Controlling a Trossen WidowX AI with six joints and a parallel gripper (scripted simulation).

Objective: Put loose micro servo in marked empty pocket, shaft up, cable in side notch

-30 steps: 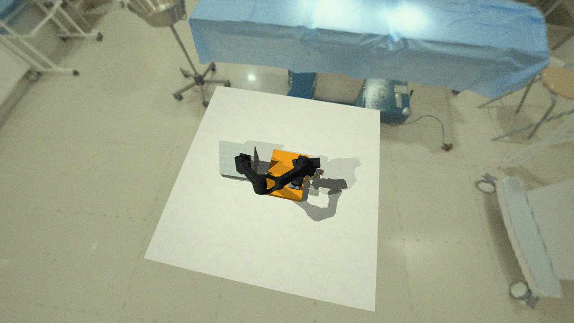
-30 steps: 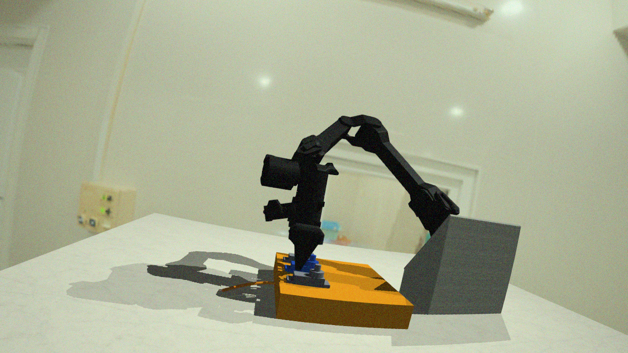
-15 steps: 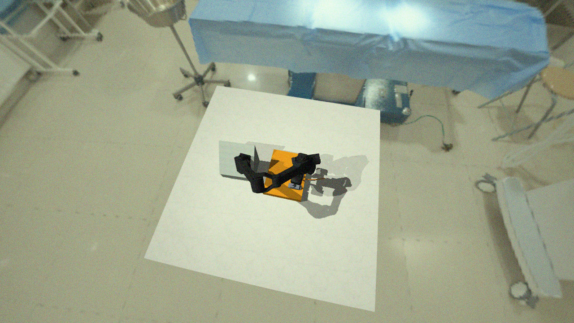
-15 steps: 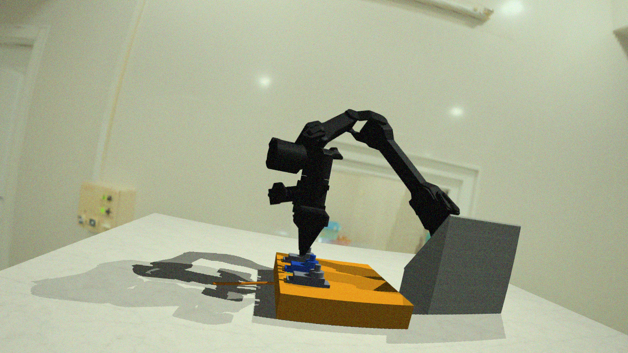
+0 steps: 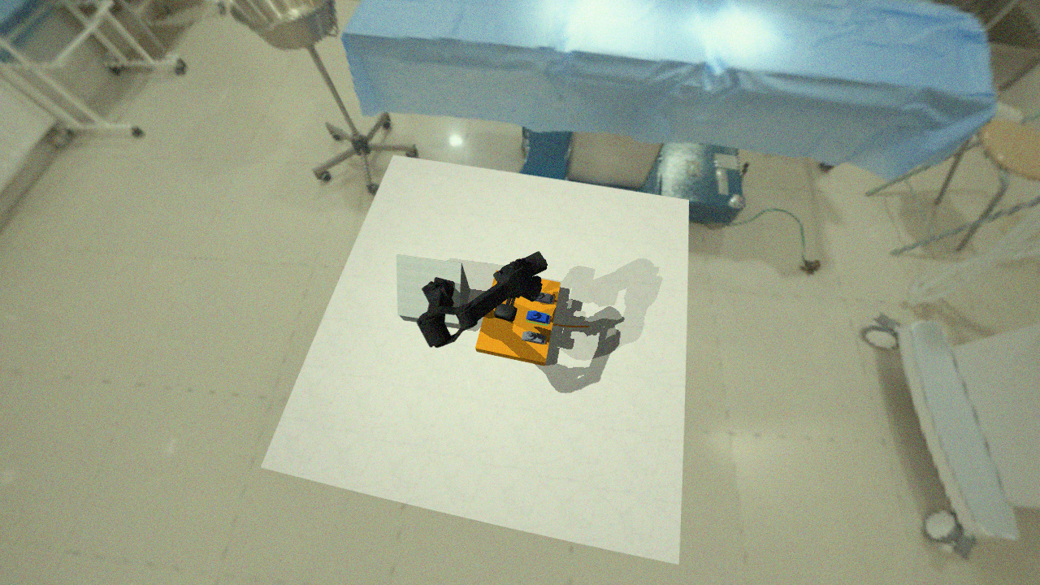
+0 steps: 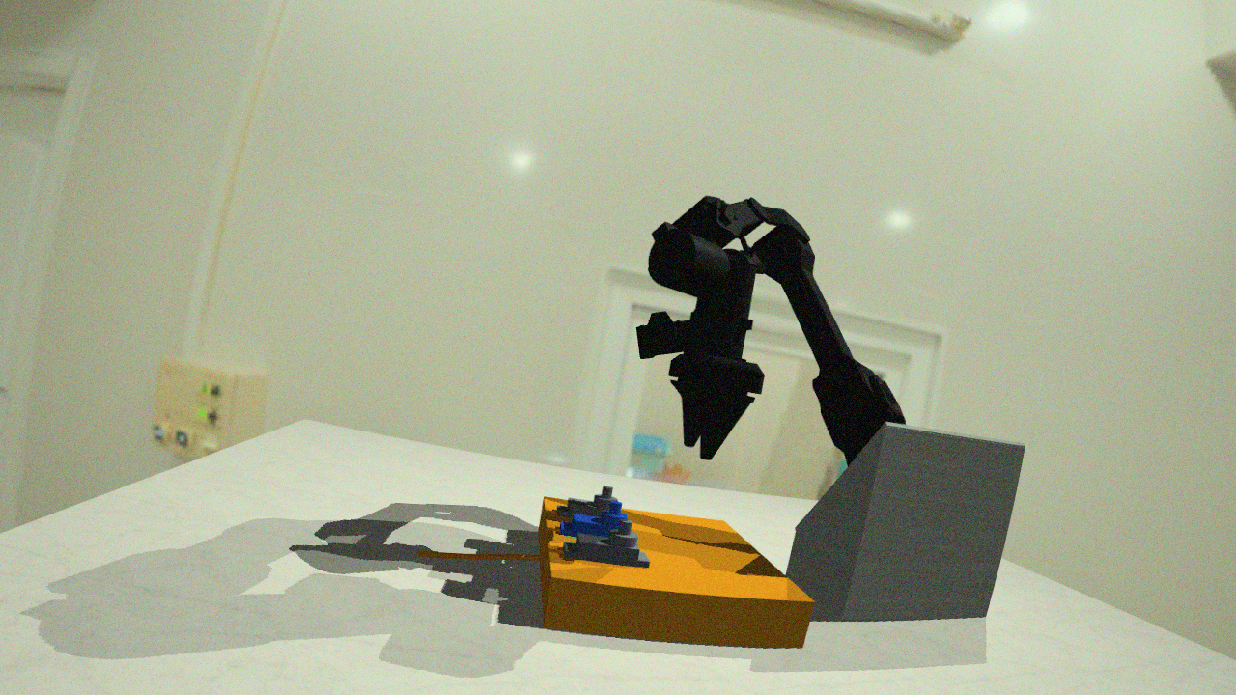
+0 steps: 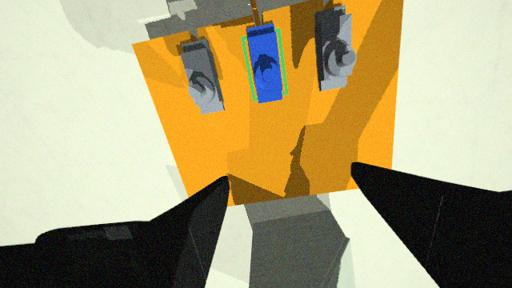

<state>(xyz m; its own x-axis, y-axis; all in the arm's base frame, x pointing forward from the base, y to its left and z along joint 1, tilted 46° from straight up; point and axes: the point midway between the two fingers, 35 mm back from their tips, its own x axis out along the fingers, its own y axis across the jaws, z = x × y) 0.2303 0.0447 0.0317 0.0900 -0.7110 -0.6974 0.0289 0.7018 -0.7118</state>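
My gripper tip is 130 mm above the orange deck and 20 mm past it.
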